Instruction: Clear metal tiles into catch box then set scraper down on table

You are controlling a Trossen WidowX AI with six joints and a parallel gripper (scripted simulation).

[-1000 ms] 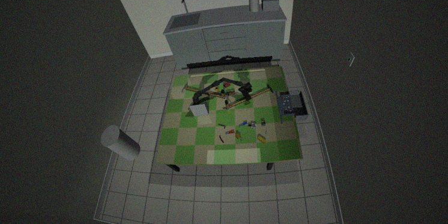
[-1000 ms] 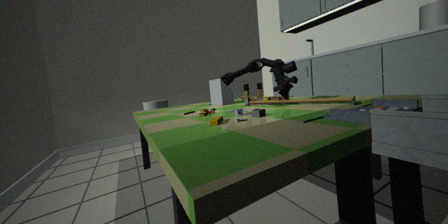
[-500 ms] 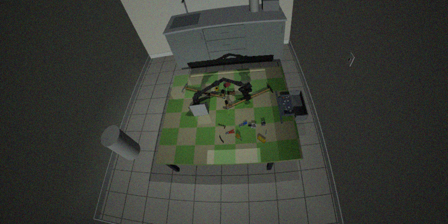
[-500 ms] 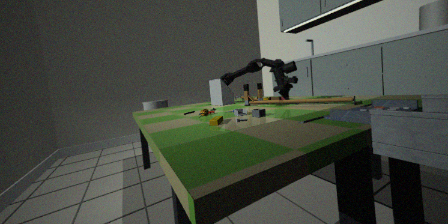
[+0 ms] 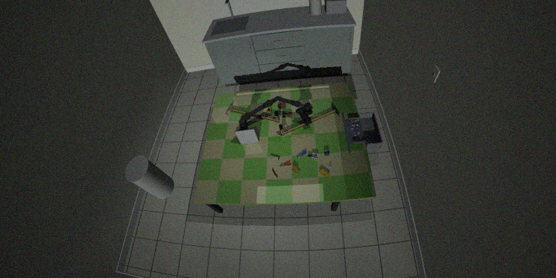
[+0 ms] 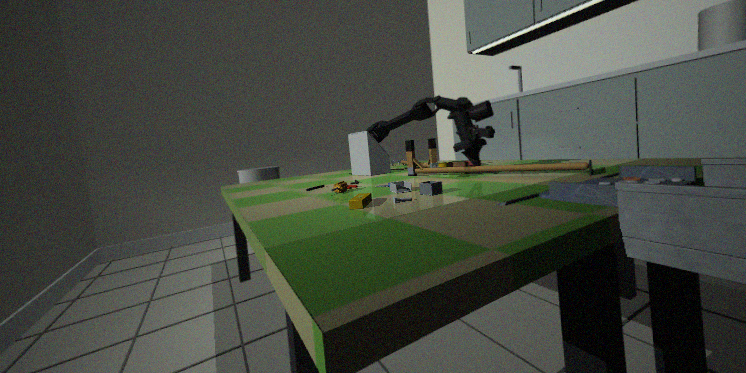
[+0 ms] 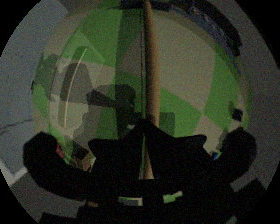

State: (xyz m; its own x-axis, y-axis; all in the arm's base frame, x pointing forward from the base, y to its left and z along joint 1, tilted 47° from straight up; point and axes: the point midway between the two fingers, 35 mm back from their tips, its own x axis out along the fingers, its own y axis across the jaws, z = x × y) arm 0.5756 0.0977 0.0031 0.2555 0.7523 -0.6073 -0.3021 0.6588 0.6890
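The long scraper is 4 cm above my gripper tip, 2 cm ahead of it and 1 cm to the right of it. Also, from my gripper tip: yellow ring (35 cm behind, 23 cm to the left, 1 cm below); blue piece (33 cm to the right, 10 cm behind, 2 cm below); red block (26 cm to the left, 21 cm behind, 1 cm below).
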